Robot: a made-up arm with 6 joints. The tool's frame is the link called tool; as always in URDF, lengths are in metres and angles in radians. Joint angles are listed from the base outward.
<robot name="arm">
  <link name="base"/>
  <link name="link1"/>
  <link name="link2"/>
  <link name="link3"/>
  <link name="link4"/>
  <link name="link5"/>
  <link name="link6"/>
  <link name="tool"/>
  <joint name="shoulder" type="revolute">
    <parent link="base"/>
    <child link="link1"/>
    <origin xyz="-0.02 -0.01 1.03" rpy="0 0 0"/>
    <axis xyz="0 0 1"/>
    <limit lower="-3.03" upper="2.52"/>
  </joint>
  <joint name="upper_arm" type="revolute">
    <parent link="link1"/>
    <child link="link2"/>
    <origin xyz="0.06 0.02 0.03" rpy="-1.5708 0 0"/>
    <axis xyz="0 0 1"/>
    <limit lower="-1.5" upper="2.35"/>
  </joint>
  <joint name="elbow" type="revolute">
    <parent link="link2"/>
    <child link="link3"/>
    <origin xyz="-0.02 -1.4 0.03" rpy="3.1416 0 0"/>
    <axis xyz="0 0 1"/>
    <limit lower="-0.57" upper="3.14"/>
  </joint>
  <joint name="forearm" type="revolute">
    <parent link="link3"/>
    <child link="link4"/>
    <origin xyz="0.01 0.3 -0.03" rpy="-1.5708 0 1.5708"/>
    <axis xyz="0 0 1"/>
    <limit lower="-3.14" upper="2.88"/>
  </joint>
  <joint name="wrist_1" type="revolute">
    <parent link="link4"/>
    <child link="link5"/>
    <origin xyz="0.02 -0.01 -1.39" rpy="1.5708 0 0"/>
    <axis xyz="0 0 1"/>
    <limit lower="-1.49" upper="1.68"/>
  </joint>
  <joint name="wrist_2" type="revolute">
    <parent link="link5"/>
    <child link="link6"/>
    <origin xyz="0.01 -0.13 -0.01" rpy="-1.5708 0 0"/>
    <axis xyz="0 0 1"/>
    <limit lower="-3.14" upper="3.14"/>
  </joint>
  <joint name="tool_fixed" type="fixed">
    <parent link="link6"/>
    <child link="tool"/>
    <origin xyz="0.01 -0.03 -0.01" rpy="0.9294 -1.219 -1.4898"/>
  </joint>
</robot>
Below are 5 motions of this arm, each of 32 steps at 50 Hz.
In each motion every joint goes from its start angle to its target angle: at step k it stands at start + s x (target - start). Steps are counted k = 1, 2, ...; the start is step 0. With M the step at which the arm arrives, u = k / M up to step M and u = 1 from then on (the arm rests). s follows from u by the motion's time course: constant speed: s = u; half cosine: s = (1 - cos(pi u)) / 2; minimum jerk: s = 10 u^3 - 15 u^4 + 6 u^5.
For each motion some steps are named. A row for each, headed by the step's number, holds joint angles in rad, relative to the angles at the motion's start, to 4 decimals.
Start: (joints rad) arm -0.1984 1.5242 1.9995 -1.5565 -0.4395 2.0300
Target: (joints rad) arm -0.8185 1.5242 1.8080 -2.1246 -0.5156 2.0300
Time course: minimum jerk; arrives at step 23
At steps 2, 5, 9, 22, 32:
2: -0.0036 0.0000 -0.0011 -0.0033 -0.0004 0.0000
5: -0.0447 0.0000 -0.0138 -0.0410 -0.0055 0.0000
9: -0.1876 0.0000 -0.0579 -0.1719 -0.0230 0.0000
22: -0.6196 0.0000 -0.1914 -0.5677 -0.0760 0.0000
32: -0.6201 0.0000 -0.1915 -0.5681 -0.0761 0.0000

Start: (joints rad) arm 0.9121 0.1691 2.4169 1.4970 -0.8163 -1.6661
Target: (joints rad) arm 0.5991 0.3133 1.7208 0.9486 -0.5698 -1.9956
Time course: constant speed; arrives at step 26
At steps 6, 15, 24, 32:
6: -0.0722 0.0333 -0.1606 -0.1266 0.0569 -0.0760
15: -0.1806 0.0832 -0.4016 -0.3164 0.1422 -0.1901
24: -0.2889 0.1331 -0.6426 -0.5062 0.2275 -0.3042
32: -0.3130 0.1442 -0.6961 -0.5484 0.2465 -0.3295

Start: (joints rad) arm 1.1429 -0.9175 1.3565 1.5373 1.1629 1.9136
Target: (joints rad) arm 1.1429 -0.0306 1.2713 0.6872 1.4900 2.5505
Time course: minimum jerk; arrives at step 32
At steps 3, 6, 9, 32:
3: 0.0000 0.0063 -0.0006 -0.0061 0.0023 0.0045
6: 0.0000 0.0433 -0.0042 -0.0415 0.0160 0.0311
9: 0.0000 0.1234 -0.0119 -0.1183 0.0455 0.0886
32: 0.0000 0.8869 -0.0852 -0.8501 0.3271 0.6369

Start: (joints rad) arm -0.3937 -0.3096 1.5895 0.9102 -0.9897 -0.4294
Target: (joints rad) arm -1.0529 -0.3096 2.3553 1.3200 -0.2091 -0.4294
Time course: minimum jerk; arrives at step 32
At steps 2, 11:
2: -0.0015 0.0000 0.0017 0.0009 0.0017 0.0000
11: -0.1487 0.0000 0.1727 0.0924 0.1761 0.0000

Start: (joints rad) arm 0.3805 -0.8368 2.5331 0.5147 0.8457 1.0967
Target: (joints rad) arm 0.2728 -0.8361 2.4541 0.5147 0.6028 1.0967
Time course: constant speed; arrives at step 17
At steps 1, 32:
1: -0.0063 0.0000 -0.0046 0.0000 -0.0143 0.0000
32: -0.1077 0.0007 -0.0790 0.0000 -0.2429 0.0000

